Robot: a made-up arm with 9 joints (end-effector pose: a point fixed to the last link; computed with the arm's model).
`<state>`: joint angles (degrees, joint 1 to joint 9).
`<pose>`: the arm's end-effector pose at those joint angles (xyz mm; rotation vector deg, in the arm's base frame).
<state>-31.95 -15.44 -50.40 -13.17 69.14 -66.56 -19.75 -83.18 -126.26</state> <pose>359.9 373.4 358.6 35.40 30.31 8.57</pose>
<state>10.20 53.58 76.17 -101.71 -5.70 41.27 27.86 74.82 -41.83</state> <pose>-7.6 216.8 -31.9 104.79 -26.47 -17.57</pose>
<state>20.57 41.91 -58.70 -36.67 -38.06 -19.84 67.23 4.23 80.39</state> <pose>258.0 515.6 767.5 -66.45 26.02 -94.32</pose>
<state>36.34 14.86 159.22 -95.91 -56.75 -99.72 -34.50 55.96 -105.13</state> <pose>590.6 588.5 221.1 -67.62 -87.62 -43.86</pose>
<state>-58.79 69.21 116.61 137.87 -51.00 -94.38 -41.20 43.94 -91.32</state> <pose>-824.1 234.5 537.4 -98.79 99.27 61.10</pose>
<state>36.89 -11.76 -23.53 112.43 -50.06 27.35 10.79 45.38 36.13</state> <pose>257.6 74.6 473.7 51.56 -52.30 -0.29</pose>
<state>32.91 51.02 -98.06 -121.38 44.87 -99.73 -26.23 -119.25 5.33</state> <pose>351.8 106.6 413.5 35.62 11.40 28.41</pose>
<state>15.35 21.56 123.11 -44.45 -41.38 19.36 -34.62 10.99 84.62</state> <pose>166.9 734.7 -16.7 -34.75 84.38 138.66</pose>
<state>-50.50 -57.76 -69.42 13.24 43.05 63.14 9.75 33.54 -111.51</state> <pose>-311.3 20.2 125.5 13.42 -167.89 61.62</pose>
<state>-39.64 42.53 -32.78 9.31 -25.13 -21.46 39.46 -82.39 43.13</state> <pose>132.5 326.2 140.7 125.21 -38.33 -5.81</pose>
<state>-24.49 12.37 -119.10 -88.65 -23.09 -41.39 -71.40 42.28 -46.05</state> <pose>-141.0 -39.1 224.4 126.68 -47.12 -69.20</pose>
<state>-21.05 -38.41 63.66 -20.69 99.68 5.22 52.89 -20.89 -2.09</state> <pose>216.1 85.3 -163.5 -108.57 110.29 -24.70</pose>
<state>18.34 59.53 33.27 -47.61 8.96 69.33 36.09 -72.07 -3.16</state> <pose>180.5 721.1 104.4 -27.91 46.01 28.34</pose>
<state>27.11 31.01 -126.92 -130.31 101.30 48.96 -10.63 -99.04 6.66</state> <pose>63.8 88.0 215.4 -48.69 122.35 -73.94</pose>
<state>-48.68 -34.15 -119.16 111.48 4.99 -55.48 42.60 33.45 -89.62</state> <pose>-838.1 339.9 -1.4 -40.13 -123.14 69.30</pose>
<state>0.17 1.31 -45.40 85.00 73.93 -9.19 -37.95 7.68 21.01</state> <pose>359.7 423.4 21.0 -17.94 47.21 44.41</pose>
